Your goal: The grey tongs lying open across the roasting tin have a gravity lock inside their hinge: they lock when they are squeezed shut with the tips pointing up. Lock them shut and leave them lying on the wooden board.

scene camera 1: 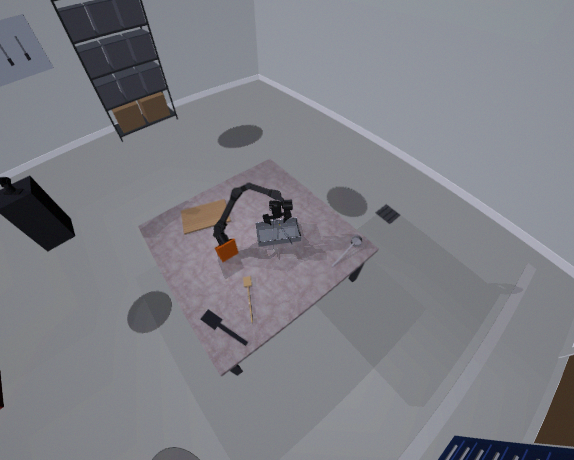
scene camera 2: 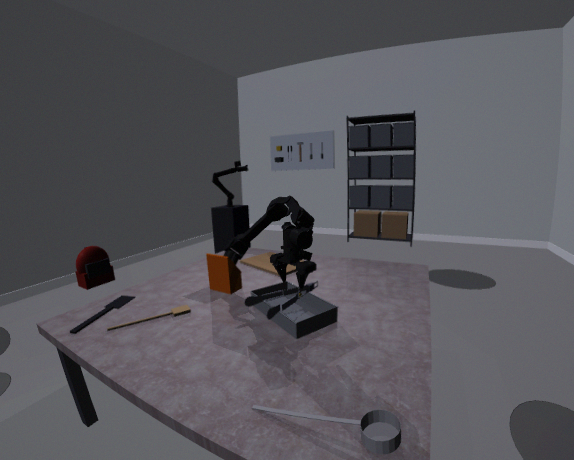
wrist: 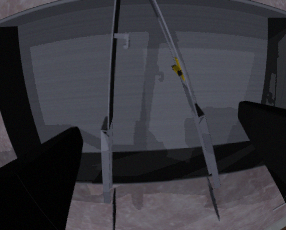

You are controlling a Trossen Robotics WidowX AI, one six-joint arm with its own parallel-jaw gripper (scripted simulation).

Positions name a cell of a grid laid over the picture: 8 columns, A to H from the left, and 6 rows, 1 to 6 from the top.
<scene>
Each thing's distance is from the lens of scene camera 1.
grey roasting tin (scene camera 1: D4): 1.85 m
wooden board (scene camera 1: C3): 2.02 m
</scene>
